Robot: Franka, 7 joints.
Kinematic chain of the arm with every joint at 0, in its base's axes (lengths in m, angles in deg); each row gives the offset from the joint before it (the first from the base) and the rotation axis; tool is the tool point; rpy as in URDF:
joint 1: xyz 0 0 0.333 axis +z
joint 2: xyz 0 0 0 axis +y
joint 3: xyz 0 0 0.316 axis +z
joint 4: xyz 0.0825 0 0 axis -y
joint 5: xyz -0.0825 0 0.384 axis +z
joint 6: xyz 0 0 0 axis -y
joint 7: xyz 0.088 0 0 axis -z
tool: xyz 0 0 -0.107 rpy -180 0 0
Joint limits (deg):
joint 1: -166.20..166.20
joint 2: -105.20..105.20
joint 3: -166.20..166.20
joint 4: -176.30..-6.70
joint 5: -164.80..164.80
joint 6: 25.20..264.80
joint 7: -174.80..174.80
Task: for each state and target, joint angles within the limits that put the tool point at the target. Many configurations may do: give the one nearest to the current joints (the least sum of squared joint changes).
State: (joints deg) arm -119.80 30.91 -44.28 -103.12 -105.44 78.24 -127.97
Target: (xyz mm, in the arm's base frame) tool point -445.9 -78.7 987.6
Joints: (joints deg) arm -117.43 5.02 -45.37 -58.24 -118.05 87.13 -127.97
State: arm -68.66 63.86 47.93 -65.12 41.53 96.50 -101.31
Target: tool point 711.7 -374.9 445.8
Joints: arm -55.11 62.85 52.68 -47.44 44.98 113.65 -101.31
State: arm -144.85 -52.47 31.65 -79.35 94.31 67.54 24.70
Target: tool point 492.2 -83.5 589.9
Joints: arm -125.00 -71.00 52.52 -104.04 81.96 47.60 24.70
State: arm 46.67 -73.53 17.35 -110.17 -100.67 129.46 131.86
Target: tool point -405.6 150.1 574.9
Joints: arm 73.91 -85.83 59.62 -137.46 -101.14 143.93 131.86
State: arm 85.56 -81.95 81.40 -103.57 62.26 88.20 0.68
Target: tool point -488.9 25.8 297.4
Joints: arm 77.55 -83.09 83.70 -124.04 57.53 83.86 0.68
